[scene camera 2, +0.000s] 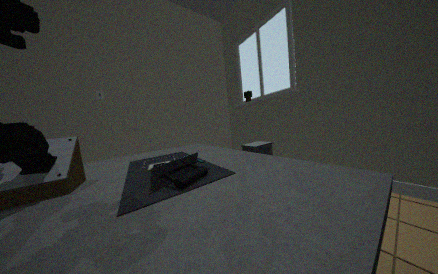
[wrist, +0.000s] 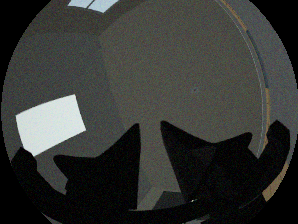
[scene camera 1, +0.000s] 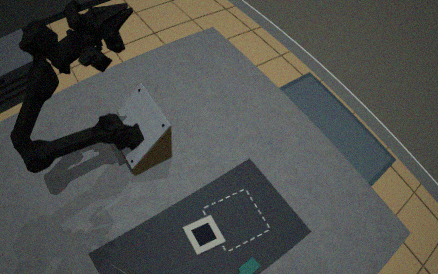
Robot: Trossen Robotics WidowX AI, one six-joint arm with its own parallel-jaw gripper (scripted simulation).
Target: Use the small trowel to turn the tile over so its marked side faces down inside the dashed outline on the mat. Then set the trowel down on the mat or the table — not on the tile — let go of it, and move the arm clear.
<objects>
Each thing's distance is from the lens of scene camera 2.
trowel (scene camera 2: pixel 169 172): 46 cm
dark mat (scene camera 2: pixel 137 193): 47 cm
</objects>
